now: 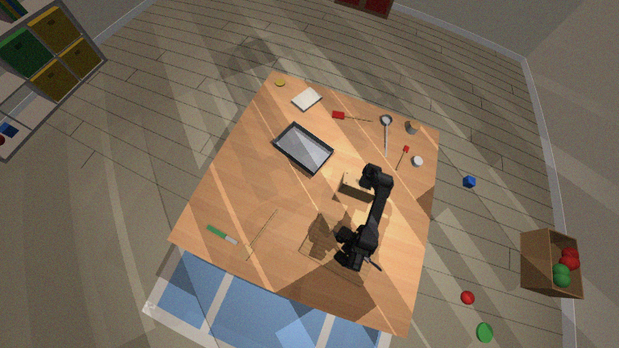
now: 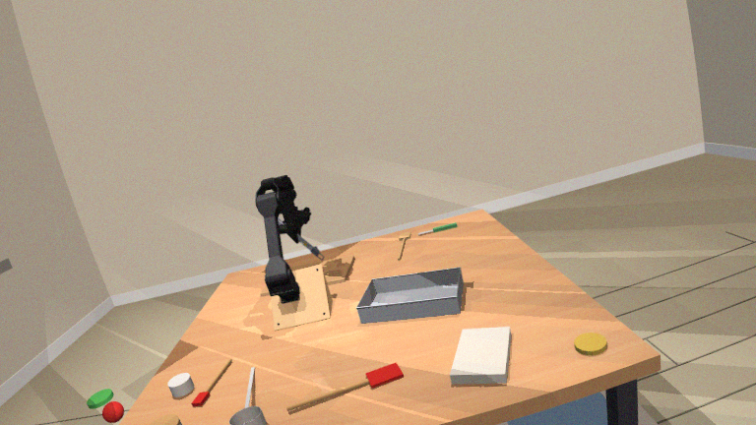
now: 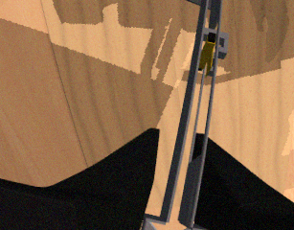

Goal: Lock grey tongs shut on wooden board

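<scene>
The wooden board lies 150 mm below my gripper tip. From my gripper tip the other things lie so: red spatula 800 mm to the right, 220 mm ahead, 150 mm below; yellow lock piece 30 mm ahead, 20 mm to the right, 10 mm below; grey roasting tin 450 mm to the right, 400 mm ahead, 130 mm below.
</scene>
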